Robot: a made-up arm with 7 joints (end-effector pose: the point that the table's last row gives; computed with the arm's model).
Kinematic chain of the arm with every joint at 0, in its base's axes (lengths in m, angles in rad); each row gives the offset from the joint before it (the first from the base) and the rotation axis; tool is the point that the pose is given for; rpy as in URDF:
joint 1: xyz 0 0 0.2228 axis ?
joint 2: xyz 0 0 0 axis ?
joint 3: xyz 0 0 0.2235 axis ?
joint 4: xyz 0.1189 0 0 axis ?
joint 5: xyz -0.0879 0 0.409 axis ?
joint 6: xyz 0 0 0 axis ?
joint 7: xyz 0.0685 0 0 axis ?
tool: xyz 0 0 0 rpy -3.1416 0 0
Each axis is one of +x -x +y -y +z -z.
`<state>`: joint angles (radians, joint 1 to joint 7).
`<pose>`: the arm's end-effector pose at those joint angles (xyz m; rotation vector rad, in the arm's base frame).
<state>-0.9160 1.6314 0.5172 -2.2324 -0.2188 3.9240 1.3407</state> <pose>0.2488 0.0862 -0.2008 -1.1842 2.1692 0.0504</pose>
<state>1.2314 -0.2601 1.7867 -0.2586 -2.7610 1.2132 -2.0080</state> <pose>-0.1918 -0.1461 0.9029 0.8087 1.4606 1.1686</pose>
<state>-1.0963 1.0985 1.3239 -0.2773 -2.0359 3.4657 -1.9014</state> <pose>0.4037 -0.3976 0.5147 0.3770 0.9079 -0.2278</pose>
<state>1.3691 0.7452 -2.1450 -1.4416 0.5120 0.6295 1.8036</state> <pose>0.4768 -0.0864 0.6491 0.8817 -2.5825 -0.4072</pose>
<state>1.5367 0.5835 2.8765 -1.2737 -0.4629 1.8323 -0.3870</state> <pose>-0.1408 -0.1798 0.8980 1.3353 -1.5071 0.2083</pose>
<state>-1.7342 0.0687 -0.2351 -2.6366 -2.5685 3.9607 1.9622</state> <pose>-0.1058 -0.3134 0.1330 -2.2113 1.6256 -0.4502</pose>
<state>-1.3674 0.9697 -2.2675 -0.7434 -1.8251 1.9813 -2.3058</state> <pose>-0.2222 -0.4441 0.7603 0.2397 0.5145 1.4464</pose>
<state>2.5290 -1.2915 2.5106 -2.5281 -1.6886 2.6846 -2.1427</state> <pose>-0.1024 -0.1834 -0.1762 -0.1561 -1.9743 0.3897</pose>
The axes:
joint 1: +z
joint 2: +y
joint 3: +z
joint 4: -y
joint 5: +z
joint 6: -y
joint 7: -z

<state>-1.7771 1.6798 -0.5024 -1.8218 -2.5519 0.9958 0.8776</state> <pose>-0.3346 -0.0989 -0.3145 1.1419 0.5631 -1.6481</pose>
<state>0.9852 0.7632 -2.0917 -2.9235 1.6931 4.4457 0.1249</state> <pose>0.0960 -0.2735 0.2617 -0.2408 -1.2531 1.0045</pose>
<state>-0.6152 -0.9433 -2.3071 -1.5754 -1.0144 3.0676 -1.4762</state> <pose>-0.6303 -0.0864 0.1704 2.0341 -1.0943 -0.6716</pose>
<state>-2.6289 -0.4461 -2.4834 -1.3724 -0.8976 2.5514 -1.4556</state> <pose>0.2955 0.5808 0.4429 0.1685 2.3356 0.8943</pose>
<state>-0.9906 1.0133 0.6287 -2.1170 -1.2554 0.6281 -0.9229</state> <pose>0.3888 -0.0921 -0.1470 -1.0764 -1.1543 2.3771</pose>
